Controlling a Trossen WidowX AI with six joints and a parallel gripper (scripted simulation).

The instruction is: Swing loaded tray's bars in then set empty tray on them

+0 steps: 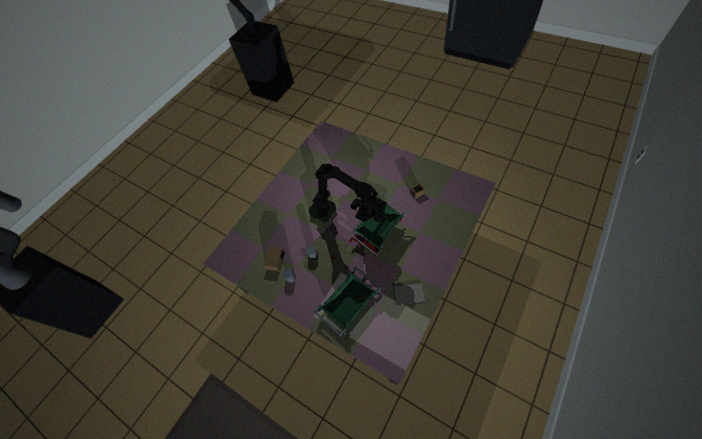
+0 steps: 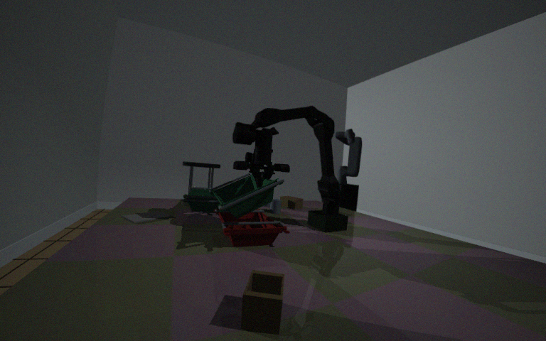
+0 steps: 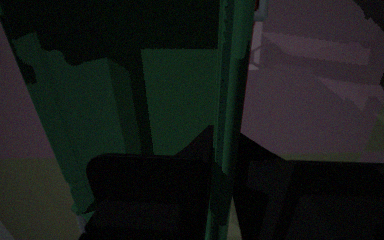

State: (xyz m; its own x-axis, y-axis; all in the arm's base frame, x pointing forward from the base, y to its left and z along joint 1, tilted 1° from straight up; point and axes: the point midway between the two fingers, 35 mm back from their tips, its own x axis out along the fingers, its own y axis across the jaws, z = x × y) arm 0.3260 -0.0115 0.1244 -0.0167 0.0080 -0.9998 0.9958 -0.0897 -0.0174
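Right now my gripper tip is 7 cm short of the green tray and 1 cm to the left of it. From my gripper tip the other things lie so: tan open box (15 cm ahead, 36 cm to the left, 13 cm below).
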